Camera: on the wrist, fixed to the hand. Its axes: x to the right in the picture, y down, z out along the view.
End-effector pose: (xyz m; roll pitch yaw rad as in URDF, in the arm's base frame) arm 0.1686 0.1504 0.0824 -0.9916 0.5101 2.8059
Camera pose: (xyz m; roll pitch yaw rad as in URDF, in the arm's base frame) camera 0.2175 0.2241 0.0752 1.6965 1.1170 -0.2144
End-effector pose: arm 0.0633 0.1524 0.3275 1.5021 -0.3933 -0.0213
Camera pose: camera 0.0652 0.2309 0.2863 -0.5000 -0.8142 1.9033
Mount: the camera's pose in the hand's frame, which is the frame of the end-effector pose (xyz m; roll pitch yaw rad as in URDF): -0.0156 -0.0327 -0.0810 -0.0235 0.6311 1.4976
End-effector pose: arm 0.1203 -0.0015 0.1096 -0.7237 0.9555 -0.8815
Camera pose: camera 0.0340 -0.0196 0.0998 1.4345 0.6575 1.9880
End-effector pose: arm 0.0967 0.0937 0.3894 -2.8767 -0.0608 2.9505
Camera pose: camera 0.1152 0.0796 0.4750 -3.0795 -0.3699 1.4196
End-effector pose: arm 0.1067 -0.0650 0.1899 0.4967 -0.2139 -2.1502
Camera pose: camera 0.1132 -0.0731 0.1018 -0.2034 0.1197 -0.6665
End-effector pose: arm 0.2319 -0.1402 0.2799 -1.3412 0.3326 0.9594
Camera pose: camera 0.2966 -0.1982 0.2977 2.5235 1.0915 -1.1690
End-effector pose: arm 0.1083 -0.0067 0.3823 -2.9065 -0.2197 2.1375
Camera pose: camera 0.1157 -0.0424 0.4632 -2.9082 -0.4004 0.5379
